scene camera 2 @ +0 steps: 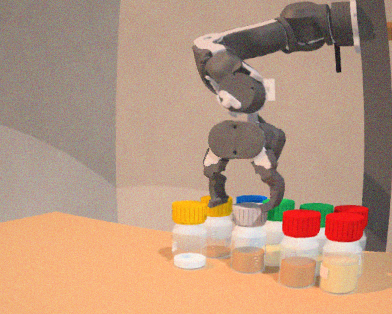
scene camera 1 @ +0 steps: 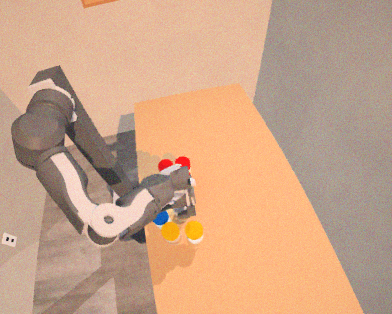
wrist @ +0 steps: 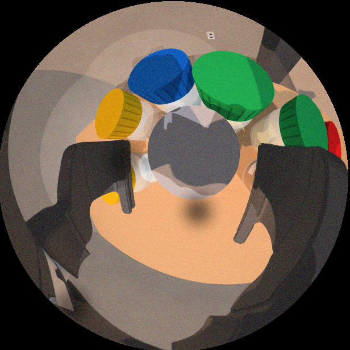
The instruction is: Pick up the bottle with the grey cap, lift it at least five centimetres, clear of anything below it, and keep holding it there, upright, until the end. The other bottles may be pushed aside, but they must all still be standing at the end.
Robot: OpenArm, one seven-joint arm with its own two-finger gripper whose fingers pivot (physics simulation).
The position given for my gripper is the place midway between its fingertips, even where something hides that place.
Observation:
I see my gripper (scene camera 2: 243, 207), a blue-capped bottle (wrist: 163, 77), a grey-capped bottle (scene camera 2: 249, 238), a green-capped bottle (scene camera 2: 273, 226) and a green-capped bottle (wrist: 298, 123).
The grey-capped bottle is seen too in the wrist view (wrist: 193, 152). My gripper also shows in the wrist view (wrist: 182, 185).

